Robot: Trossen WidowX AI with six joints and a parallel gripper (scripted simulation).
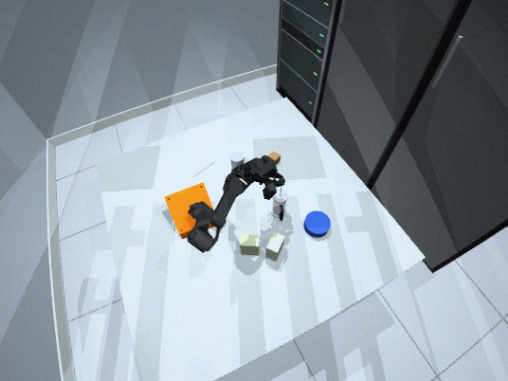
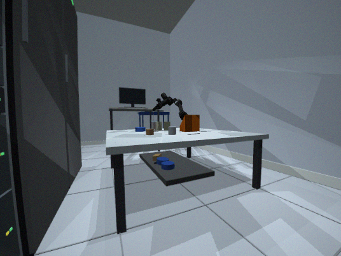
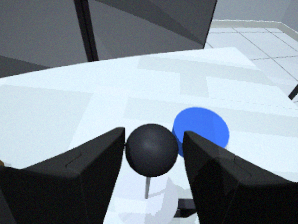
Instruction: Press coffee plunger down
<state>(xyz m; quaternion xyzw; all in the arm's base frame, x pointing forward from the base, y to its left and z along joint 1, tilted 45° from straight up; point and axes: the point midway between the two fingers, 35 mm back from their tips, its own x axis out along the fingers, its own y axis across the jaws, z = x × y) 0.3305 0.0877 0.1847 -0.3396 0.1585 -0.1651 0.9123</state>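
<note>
My gripper tip is 10 mm past the coffee press, 10 mm to the left of it and 130 mm above it. The rest, counted from my gripper tip: grey cylinder (110 mm behind, 350 mm to the left, 220 mm below); brown cube (90 mm ahead, 310 mm to the left, 230 mm below).
</note>
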